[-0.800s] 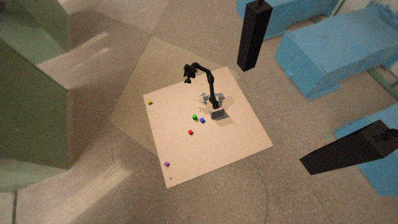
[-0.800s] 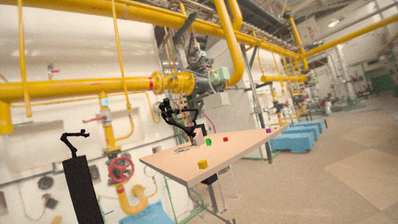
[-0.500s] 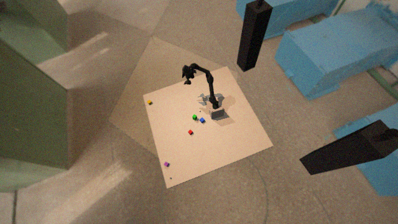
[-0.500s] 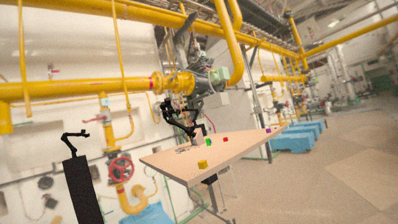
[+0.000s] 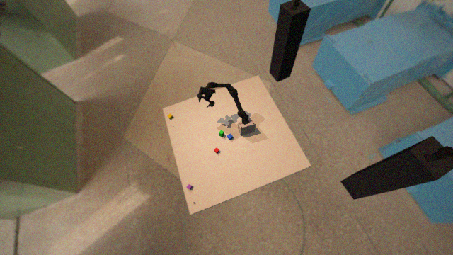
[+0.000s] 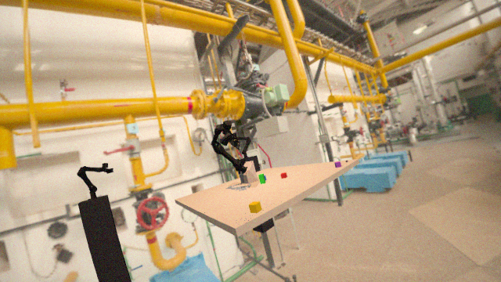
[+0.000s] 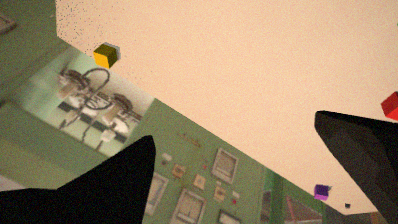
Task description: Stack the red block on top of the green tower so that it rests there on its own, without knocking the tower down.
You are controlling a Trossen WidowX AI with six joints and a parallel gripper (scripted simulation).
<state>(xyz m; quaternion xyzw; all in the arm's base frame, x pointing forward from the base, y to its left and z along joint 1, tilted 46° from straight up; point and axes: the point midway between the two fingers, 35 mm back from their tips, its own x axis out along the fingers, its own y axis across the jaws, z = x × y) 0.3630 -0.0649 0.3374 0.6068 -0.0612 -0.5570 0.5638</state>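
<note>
Now: gripper tip 380 mm to the right of the red block, 330 mm above it and 70 mm short of it. From my gripper tip the other things lie so: blue block: 330 mm below, 310 mm to the left, 130 mm behind; purple block: 610 mm to the left, 470 mm ahead, 330 mm below; yellow block: 390 mm ahead, 330 mm below, 270 mm to the right.
</note>
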